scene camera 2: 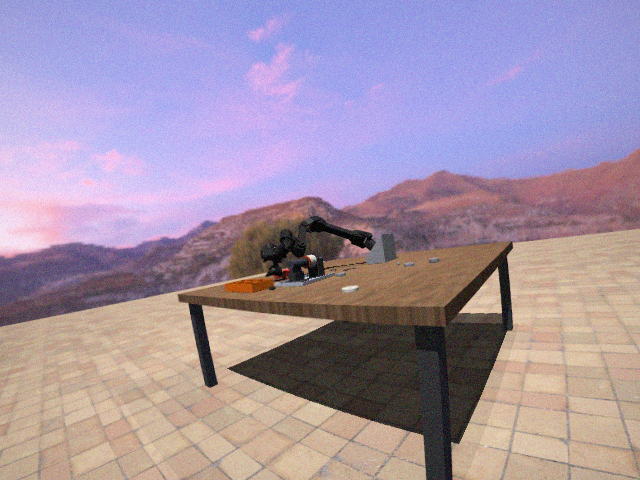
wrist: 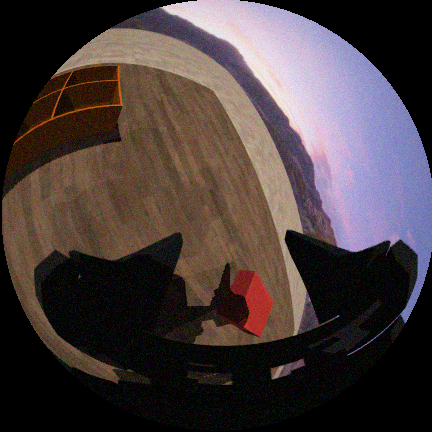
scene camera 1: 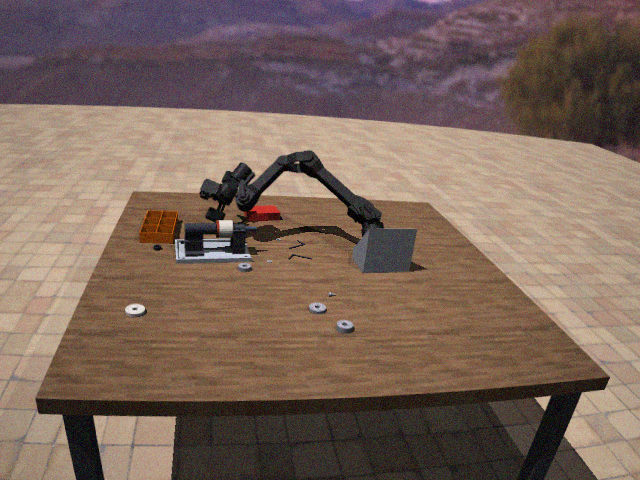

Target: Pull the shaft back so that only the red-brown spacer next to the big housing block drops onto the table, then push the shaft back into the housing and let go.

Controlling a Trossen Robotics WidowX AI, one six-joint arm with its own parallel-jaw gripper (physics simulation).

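Frame: origin at the arm's base, x ahead, y left, z up, level; millimetres.
Seen in the pictures: gripper, fingertip midpoint: (scene camera 2: 264, 269) (wrist: 234, 236) (scene camera 1: 220, 202); arm's base, origin of the base link: (scene camera 2: 375, 248) (scene camera 1: 375, 241).
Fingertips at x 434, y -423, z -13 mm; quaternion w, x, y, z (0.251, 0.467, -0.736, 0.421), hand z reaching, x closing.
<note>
Pixels of each thing's top centre, then the offset from my fingertips to it. "spot": a spot on its surface instead.
- thin red-brown spacer, middle of its top: (scene camera 1: 217, 221) dz +45, dx +47, dy +303 mm
- white ring, surface spot: (scene camera 1: 226, 228) (scene camera 2: 313, 258) spot: dz +29, dx +23, dy +327 mm
- thin shaft end, surface spot: (scene camera 1: 251, 228) spot: dz +21, dx -58, dy +312 mm
- orange divided bin, middle of its top: (scene camera 1: 159, 221) (scene camera 2: 247, 281) dz -26, dx +222, dy +113 mm
- red block, middle of its top: (wrist: 258, 308) (scene camera 1: 262, 209) dz -31, dx -160, dy -4 mm
- small dark part, middle of its top: (scene camera 1: 157, 246) dz -51, dx +232, dy +263 mm
The dark fixture stands on a white base plate (scene camera 1: 212, 259). A thick dark cylinder (scene camera 1: 201, 227) sits on its left block (scene camera 1: 194, 243). A thin red-brown spacer (scene camera 1: 218, 228) shows upright against the left face of a white ring (scene camera 1: 226, 228) (scene camera 2: 312, 260), between that cylinder and the right block (scene camera 1: 238, 242). The thin shaft end (scene camera 1: 251, 228) sticks out to the right. My gripper (scene camera 1: 215, 212) (scene camera 2: 275, 271) (wrist: 234, 236) is open and empty, above and behind the fixture in scene camera 1. The fixture does not show clearly in the wrist view.
An orange divided bin (scene camera 1: 158, 238) (scene camera 2: 249, 285) (wrist: 67, 124) stands left of the fixture. A red block (scene camera 1: 264, 212) (wrist: 260, 305) lies behind it. A grey wedge (scene camera 1: 390, 250) (scene camera 2: 381, 250) stands right. Loose rings, hex keys (scene camera 1: 300, 256) and a small dark part (scene camera 1: 157, 247) lie about.
</note>
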